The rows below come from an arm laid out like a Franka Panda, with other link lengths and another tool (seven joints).
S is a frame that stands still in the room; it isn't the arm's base.
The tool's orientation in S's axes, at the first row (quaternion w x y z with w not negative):
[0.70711 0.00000 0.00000 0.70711]
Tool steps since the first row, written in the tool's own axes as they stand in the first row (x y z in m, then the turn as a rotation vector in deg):
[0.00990 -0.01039 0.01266 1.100 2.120 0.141]
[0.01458 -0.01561 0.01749 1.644 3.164 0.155]
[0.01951 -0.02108 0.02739 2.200 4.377 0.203]
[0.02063 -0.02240 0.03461 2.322 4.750 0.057]
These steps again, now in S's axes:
[0.01039 0.00990 0.01266 -2.120 1.100 0.141]
[0.01561 0.01458 0.01749 -3.164 1.644 0.155]
[0.02108 0.01951 0.02739 -4.377 2.200 0.203]
[0.02240 0.02063 0.03461 -4.750 2.322 0.057]

